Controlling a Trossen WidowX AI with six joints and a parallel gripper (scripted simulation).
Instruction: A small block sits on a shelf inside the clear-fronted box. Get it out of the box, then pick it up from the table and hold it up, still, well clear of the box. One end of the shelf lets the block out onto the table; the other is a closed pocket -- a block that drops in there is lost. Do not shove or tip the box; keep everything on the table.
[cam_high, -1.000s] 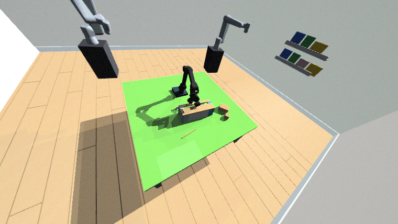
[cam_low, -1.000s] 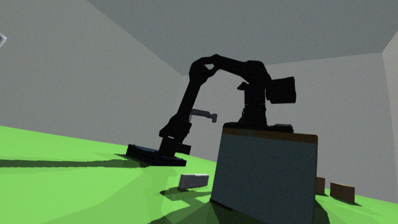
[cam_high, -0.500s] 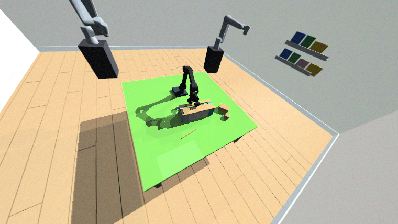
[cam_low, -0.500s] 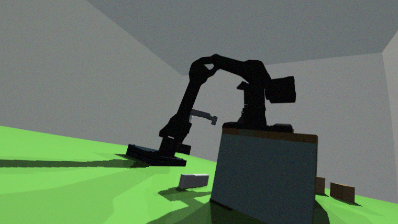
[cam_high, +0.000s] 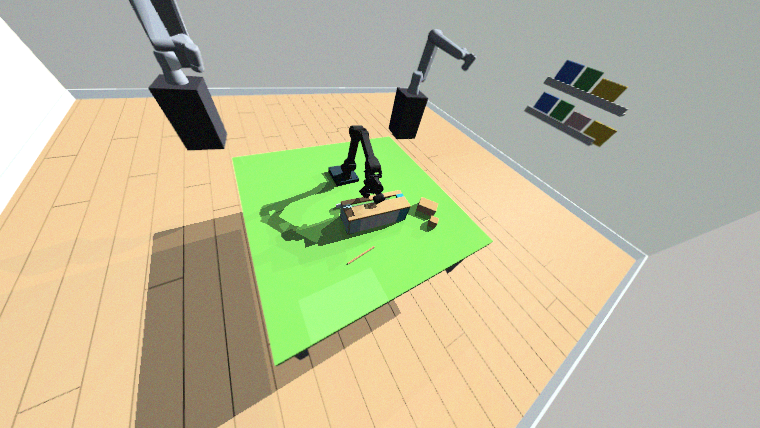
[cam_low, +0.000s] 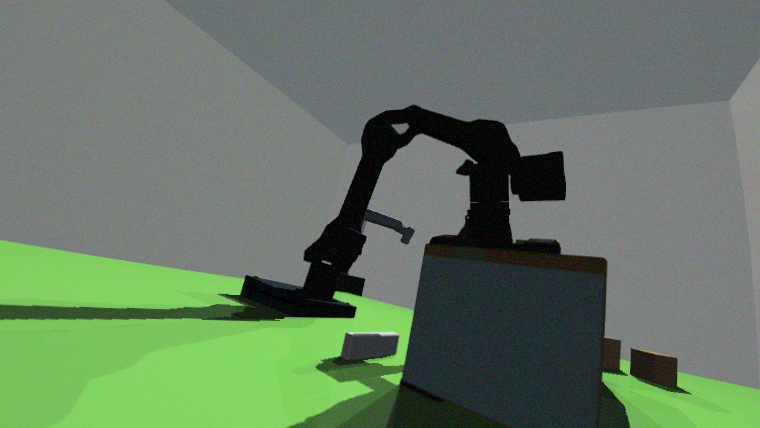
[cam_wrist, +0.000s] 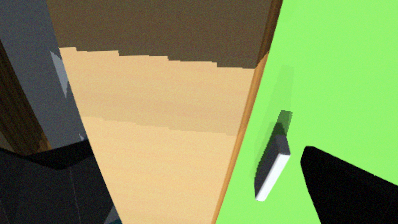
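Now: the blue block 60 mm ahead of my gripper tip and 20 mm to the left of it. Also, from my gripper tip: thin stick 300 mm ahead, 180 mm to the right, 80 mm below; box 40 mm ahead, 30 mm to the right, 20 mm below.
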